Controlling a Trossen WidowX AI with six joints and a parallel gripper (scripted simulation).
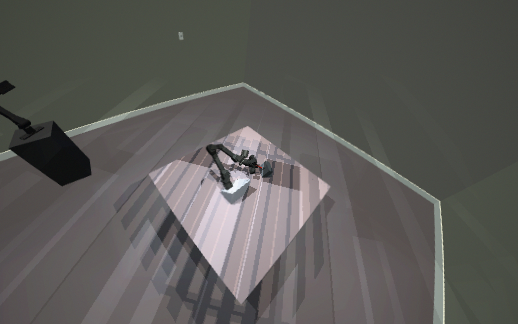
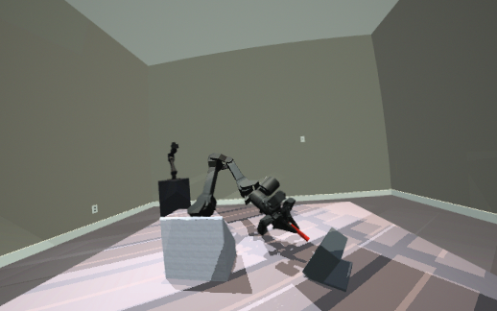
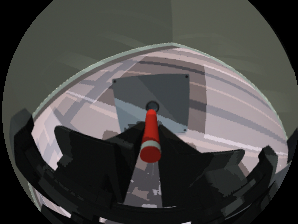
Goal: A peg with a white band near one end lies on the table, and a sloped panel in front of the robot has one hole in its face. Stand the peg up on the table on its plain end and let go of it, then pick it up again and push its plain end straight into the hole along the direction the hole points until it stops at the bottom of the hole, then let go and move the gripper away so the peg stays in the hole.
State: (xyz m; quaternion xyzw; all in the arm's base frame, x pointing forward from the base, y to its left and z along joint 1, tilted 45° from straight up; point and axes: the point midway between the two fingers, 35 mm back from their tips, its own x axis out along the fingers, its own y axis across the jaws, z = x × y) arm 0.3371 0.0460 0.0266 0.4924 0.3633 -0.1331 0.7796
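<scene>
Right now my gripper tip is 80 mm short of the panel, 50 mm above it and 40 mm to the left of it. Round my gripper tip: red peg (10 mm to the left, 10 mm behind, 10 mm above).
</scene>
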